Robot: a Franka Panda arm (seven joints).
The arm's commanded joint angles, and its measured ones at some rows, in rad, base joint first. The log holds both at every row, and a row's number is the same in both.
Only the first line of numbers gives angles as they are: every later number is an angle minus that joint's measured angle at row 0.
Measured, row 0:
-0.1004, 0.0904, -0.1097, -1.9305, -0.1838, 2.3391, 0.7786
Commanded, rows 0 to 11:
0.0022, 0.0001, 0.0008, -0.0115, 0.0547, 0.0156, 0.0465
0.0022, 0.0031, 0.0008, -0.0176, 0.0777, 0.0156, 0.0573
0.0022, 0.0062, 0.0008, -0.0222, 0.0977, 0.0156, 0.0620
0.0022, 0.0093, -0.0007, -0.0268, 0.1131, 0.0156, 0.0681
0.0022, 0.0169, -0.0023, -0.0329, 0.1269, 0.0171, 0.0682
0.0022, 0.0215, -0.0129, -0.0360, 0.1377, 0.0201, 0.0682
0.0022, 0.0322, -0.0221, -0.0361, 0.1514, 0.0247, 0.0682
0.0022, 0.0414, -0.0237, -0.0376, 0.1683, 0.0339, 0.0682
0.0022, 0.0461, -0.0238, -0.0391, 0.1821, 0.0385, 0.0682
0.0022, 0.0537, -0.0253, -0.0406, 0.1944, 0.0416, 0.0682
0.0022, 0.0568, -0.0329, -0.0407, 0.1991, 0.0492, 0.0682
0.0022, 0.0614, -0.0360, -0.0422, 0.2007, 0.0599, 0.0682
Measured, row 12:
0.0006, 0.0523, -0.0255, -0.0325, 0.1786, 0.0179, 0.0555
